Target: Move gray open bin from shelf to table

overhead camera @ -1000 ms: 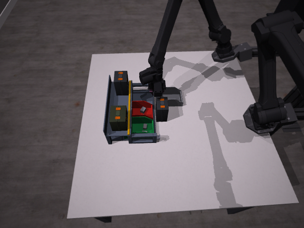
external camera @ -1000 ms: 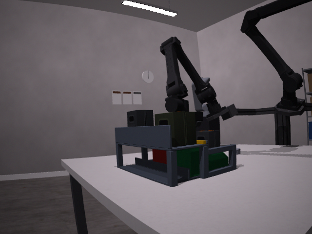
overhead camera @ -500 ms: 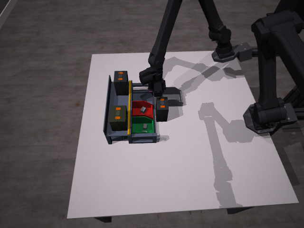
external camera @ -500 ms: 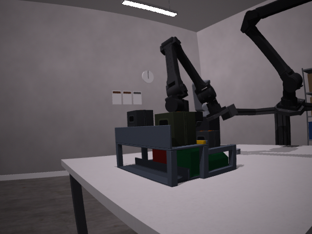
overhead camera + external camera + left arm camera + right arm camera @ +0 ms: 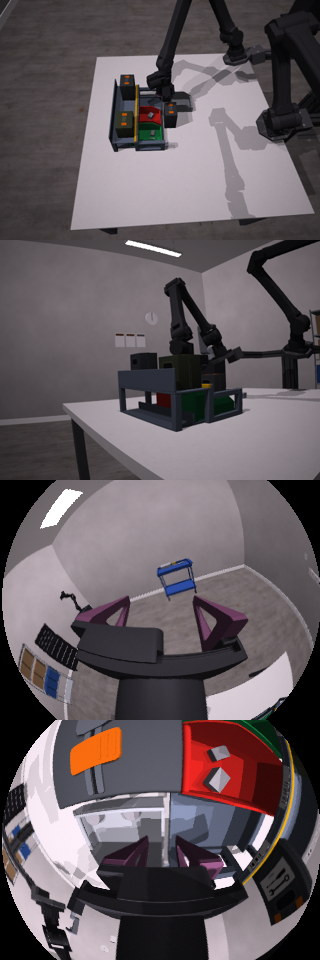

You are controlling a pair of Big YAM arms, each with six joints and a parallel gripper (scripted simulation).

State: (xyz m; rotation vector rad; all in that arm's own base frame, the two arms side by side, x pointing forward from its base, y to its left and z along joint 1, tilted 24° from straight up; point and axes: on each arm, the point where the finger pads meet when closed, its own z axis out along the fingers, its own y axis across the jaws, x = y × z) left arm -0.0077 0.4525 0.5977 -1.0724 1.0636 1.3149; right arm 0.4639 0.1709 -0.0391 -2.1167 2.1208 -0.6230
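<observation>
Right now my right hand is 8 cm past the gray bin, 1 cm to the right of it and 3 cm above it. Also, from my right hand: green bin 14 cm ahead, 21 cm to the left, 2 cm below; then red bin 13 cm ahead, 9 cm to the left, 2 cm below; then shelf 15 cm ahead, 9 cm to the left.
</observation>
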